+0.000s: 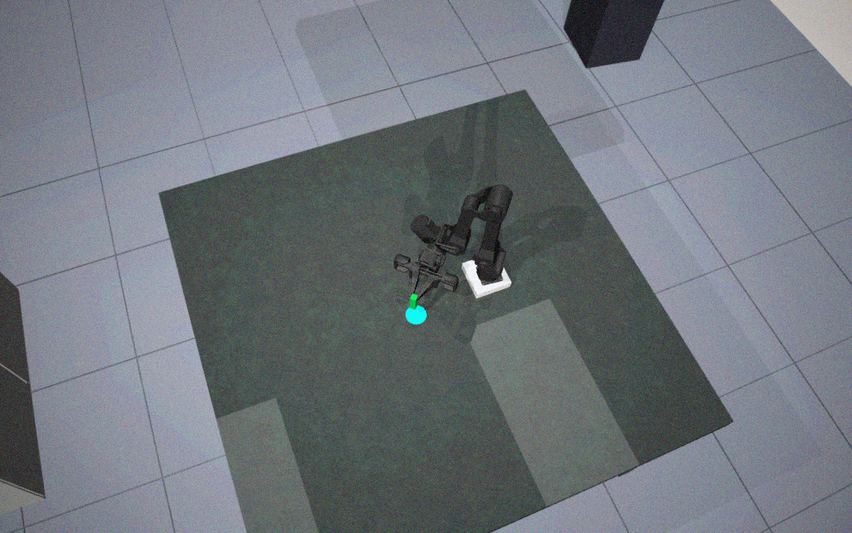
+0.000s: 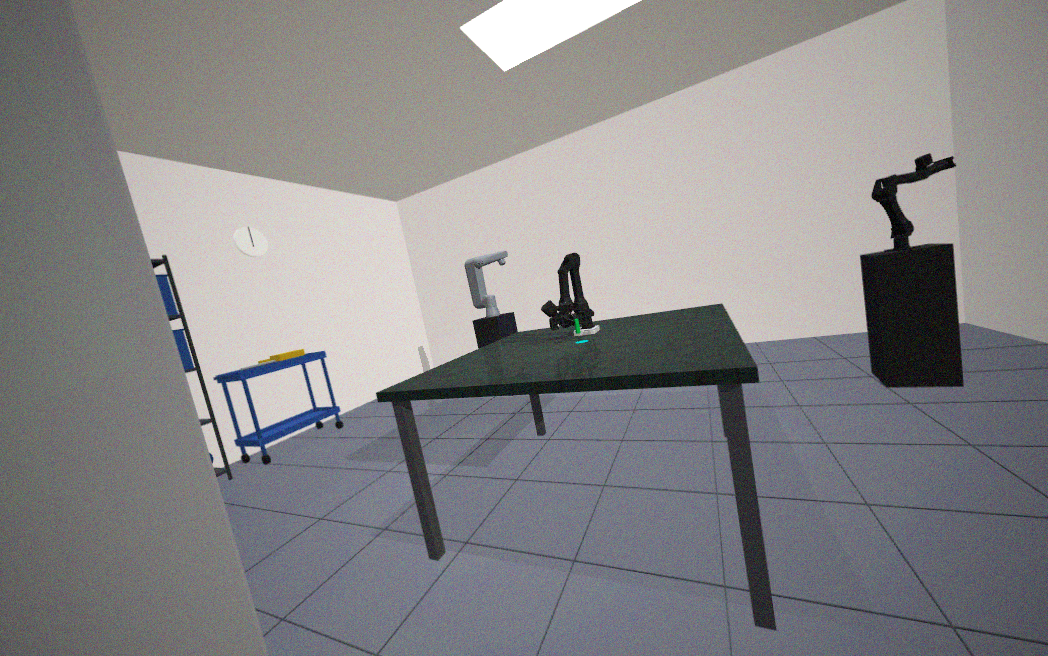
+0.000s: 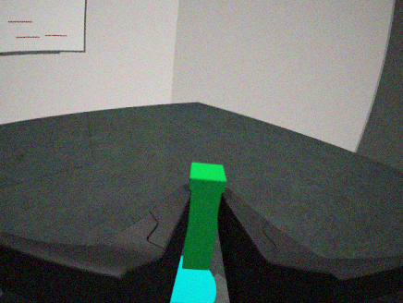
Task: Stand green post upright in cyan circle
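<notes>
Right now the cyan circle is 100 mm below my gripper tip, 10 mm to the left of it and 10 mm behind it. From my gripper tip the other things lie so: green post 20 mm below.
</notes>
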